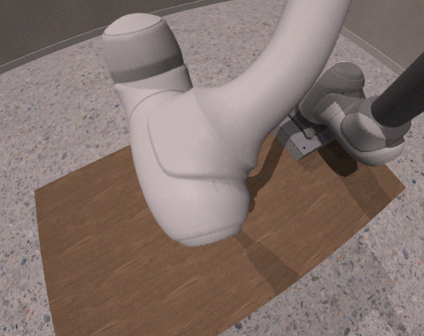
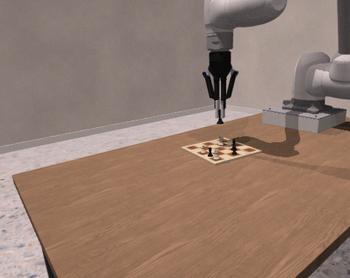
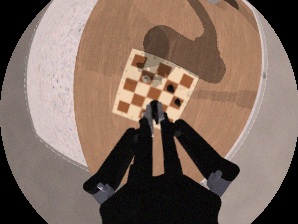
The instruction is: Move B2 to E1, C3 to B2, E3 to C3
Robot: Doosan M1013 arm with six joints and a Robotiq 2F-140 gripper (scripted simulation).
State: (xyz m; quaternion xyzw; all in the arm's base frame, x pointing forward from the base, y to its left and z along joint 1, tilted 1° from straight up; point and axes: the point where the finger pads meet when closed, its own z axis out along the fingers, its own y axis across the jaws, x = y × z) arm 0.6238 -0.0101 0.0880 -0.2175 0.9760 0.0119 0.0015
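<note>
Right now the chessboard is 16 cm below my hand. From my hand the other things lie so: tall black piece (3 cm below).
</note>
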